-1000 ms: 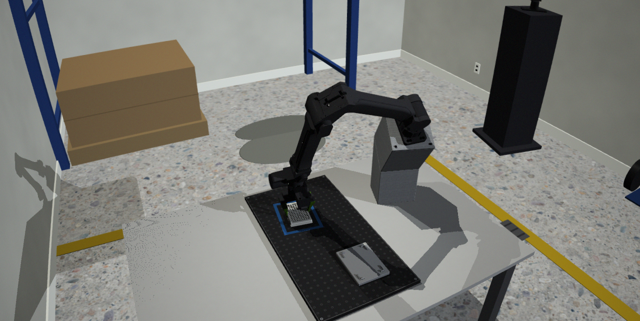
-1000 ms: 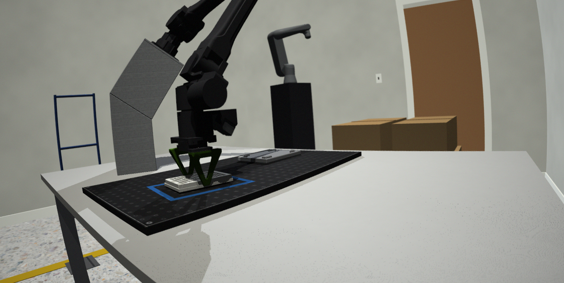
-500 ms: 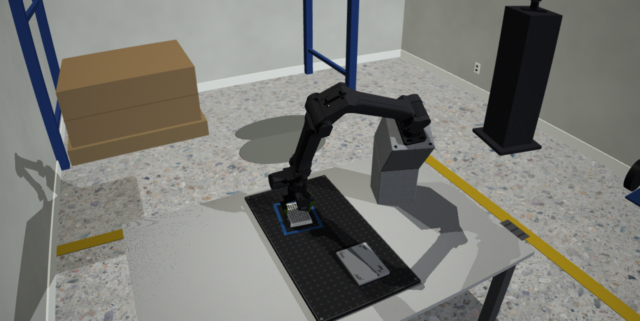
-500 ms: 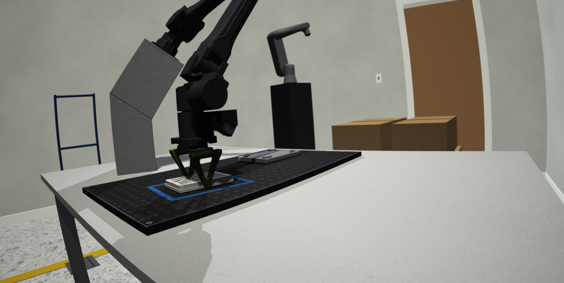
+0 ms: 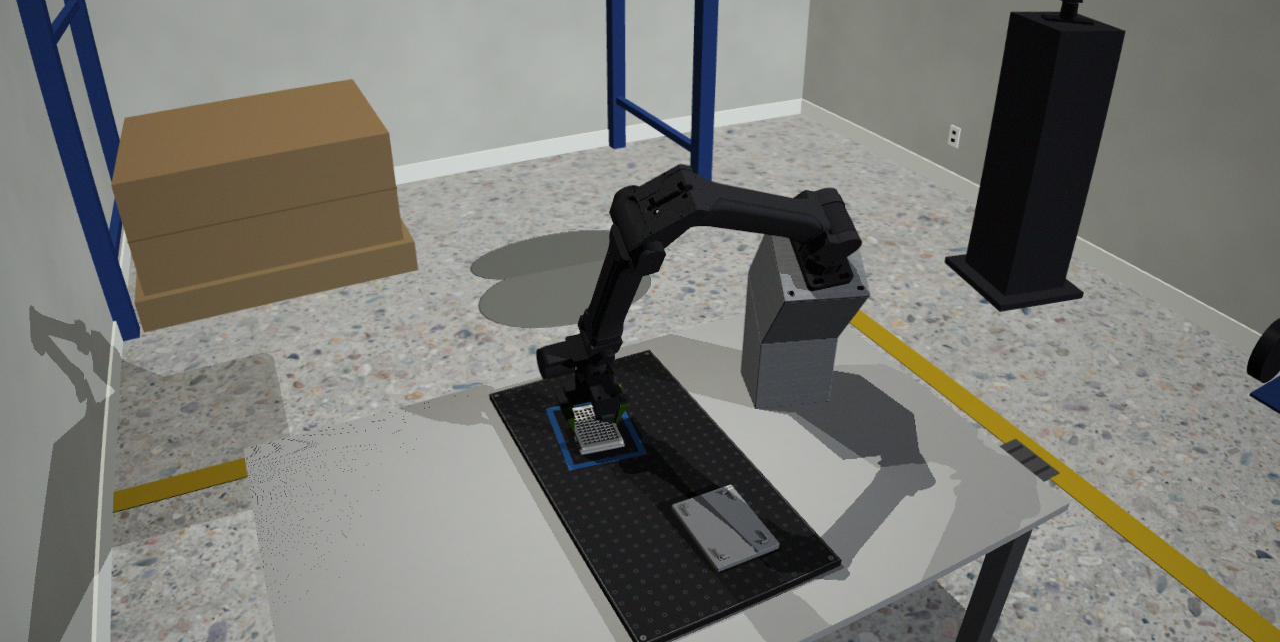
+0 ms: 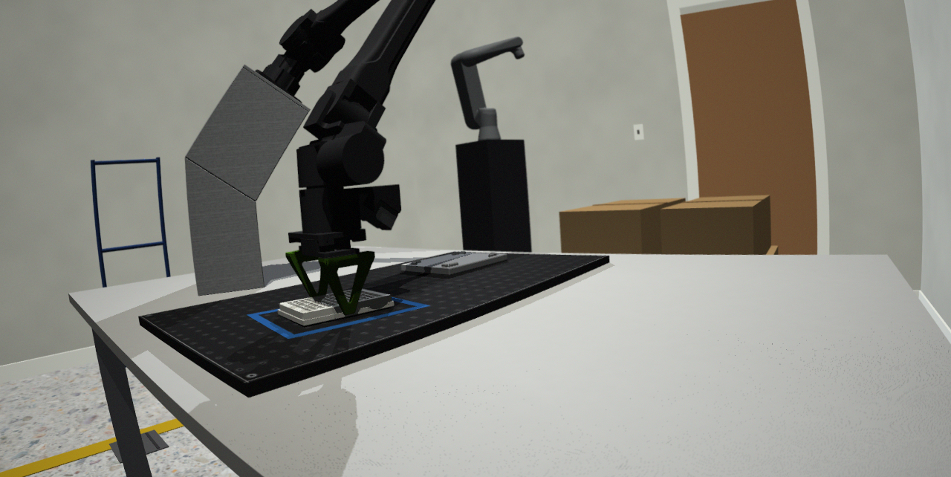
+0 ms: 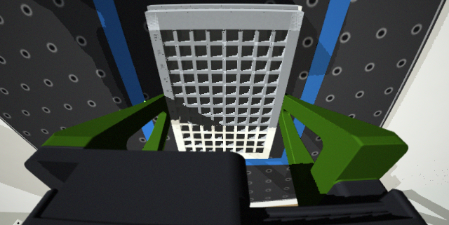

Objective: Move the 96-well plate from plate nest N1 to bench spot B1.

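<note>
Now: hand right at the white 96-well plate. Also, from my hand: grey plate nest N1: 16 cm behind, 32 cm to the left, 1 cm below.
</note>
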